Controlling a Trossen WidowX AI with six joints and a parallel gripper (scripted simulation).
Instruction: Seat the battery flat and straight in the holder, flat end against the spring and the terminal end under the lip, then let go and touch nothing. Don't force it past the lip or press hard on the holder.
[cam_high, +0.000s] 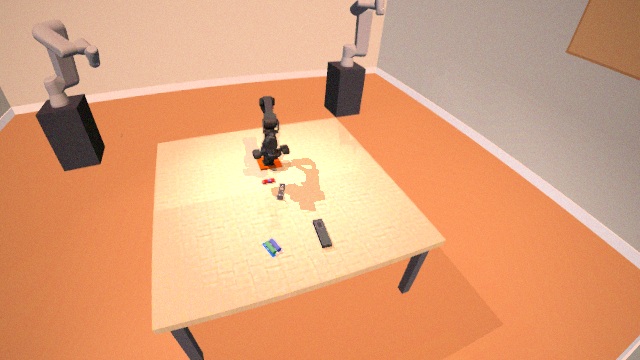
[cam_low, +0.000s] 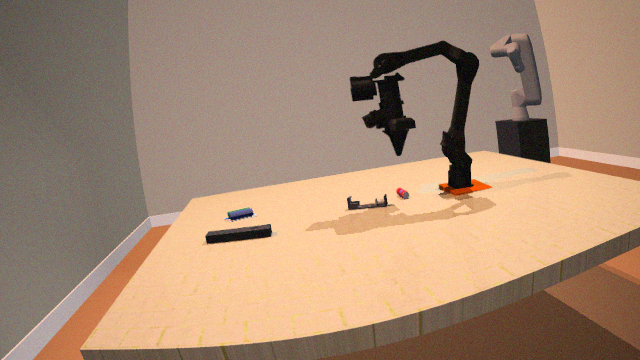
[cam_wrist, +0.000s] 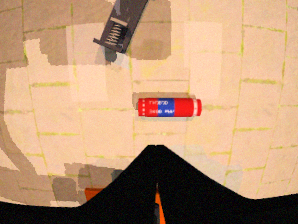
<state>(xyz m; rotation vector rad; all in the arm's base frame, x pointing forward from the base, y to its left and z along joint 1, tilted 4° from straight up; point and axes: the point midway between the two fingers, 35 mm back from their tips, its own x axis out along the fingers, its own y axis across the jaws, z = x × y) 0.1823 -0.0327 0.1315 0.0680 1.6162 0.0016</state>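
My gripper tip is now 1 cm past the blue battery, 2 cm to the left of it and 11 cm above it. From my gripper tip the other things lie so: black remote (44 cm ahead, 10 cm to the left, 10 cm below).
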